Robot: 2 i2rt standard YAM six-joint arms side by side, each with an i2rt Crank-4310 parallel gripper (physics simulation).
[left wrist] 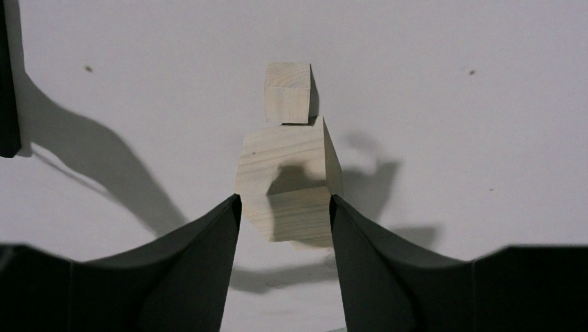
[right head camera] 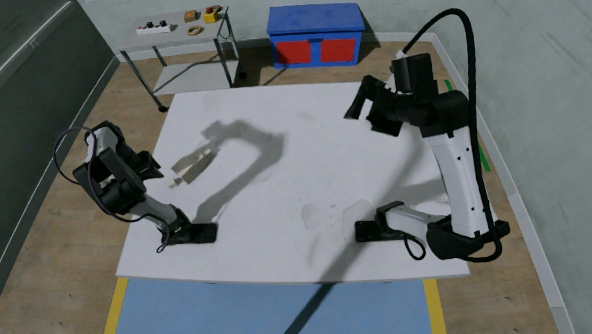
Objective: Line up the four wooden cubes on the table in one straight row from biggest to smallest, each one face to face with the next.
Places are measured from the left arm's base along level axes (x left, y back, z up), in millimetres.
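Pixels of known places: left gripper, between the fingertips: (left wrist: pixel 285 199) (right head camera: pixel 161 172); right gripper, between the fingertips: (right head camera: pixel 358 122); left arm's base, origin of its link: (right head camera: pixel 189 234); right arm's base, origin of its link: (right head camera: pixel 384 230).
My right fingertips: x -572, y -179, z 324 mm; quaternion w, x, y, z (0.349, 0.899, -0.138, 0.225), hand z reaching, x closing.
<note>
Ahead of a thing's pixels: the offset from my right fingertips to its top centre. Level surfaces: height alone.
Four pale wooden cubes are grouped on the left of the table. The smallest cube @(dx +674, dy -23, dz -295 mm) (right head camera: pixel 173 183) (left wrist: pixel 287 95) is at the lower-left end in the head view, beside the biggest cube @(dx +614, dy -66, dz -256 mm) (right head camera: pixel 187 169) (left wrist: pixel 282 152). I cannot tell if they touch. The other two cubes extend up and right of the biggest, partly in shadow. In the left wrist view they overlap beyond it and are hard to tell apart. My left gripper (right head camera: pixel 153 174) (left wrist: pixel 285 199) is open; in its wrist view its fingertips are either side of the cube group. My right gripper (right head camera: pixel 361 119) is open, far right of the cubes.
The white table @(dz -324 mm) (right head camera: pixel 280 250) carries both arm bases. A grey cart (right head camera: pixel 137 42) stands behind at the left, and a blue chest with red panels (right head camera: pixel 316 20) stands behind the table. Arm shadows cross the table.
</note>
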